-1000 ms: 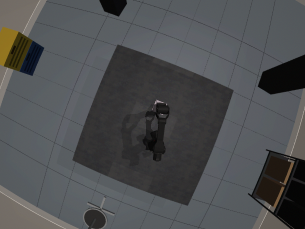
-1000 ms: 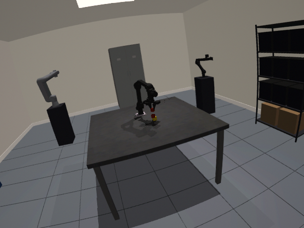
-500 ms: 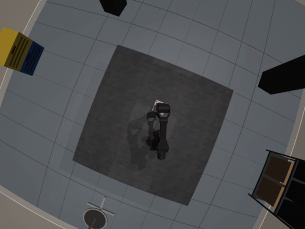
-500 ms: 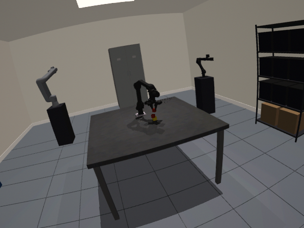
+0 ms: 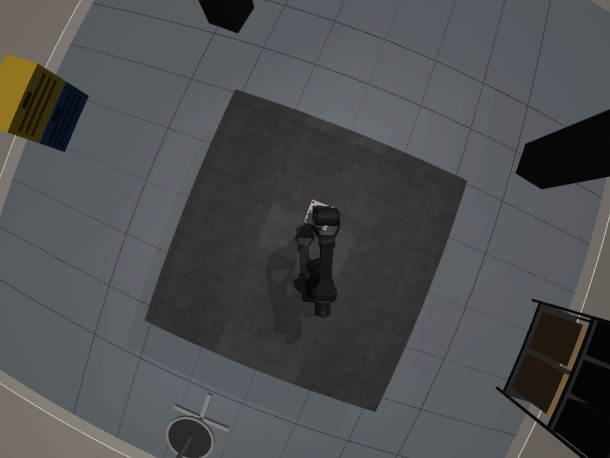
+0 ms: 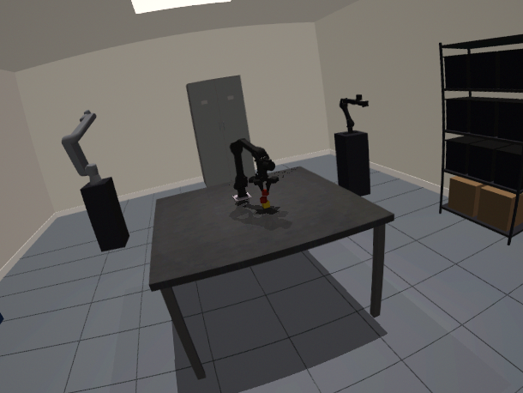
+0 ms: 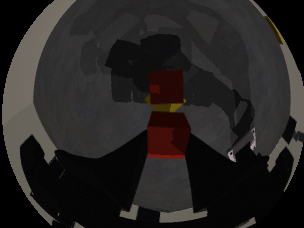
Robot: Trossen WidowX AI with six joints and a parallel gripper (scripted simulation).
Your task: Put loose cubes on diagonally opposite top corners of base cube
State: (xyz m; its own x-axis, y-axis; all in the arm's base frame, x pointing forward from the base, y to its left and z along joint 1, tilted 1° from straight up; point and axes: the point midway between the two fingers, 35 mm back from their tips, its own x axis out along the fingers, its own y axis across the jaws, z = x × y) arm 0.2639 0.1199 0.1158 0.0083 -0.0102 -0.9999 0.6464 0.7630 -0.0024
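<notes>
The yellow base cube is 7 cm below my gripper tip, 2 cm ahead of it and 1 cm to the right of it.
</notes>
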